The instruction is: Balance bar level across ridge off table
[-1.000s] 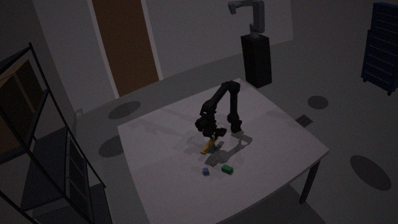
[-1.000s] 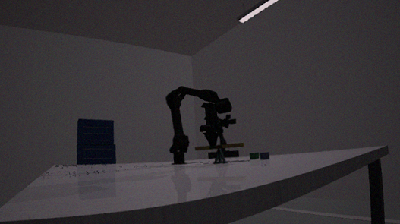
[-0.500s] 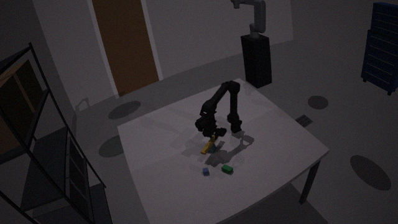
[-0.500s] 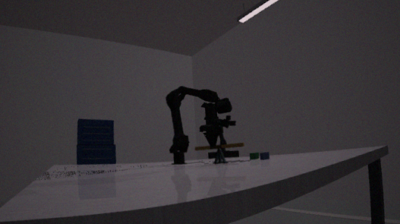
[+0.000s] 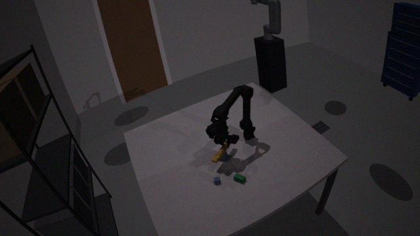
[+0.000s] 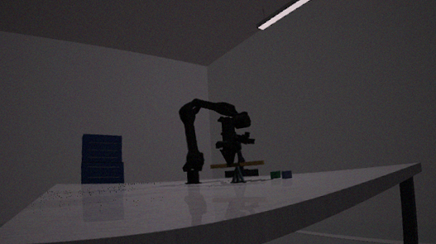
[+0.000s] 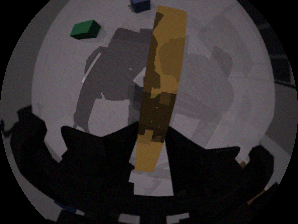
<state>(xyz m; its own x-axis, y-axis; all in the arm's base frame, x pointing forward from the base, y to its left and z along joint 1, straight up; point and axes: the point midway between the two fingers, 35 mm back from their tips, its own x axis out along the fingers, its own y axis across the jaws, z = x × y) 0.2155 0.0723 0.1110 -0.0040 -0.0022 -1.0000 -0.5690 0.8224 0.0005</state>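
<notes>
The yellow bar is 20 mm to the left of my gripper tip and 20 mm ahead of it. Also, from my gripper tip: blue cube (180 mm to the left, 160 mm ahead, 60 mm below); green block (250 mm to the left, 60 mm below, 40 mm ahead).
</notes>
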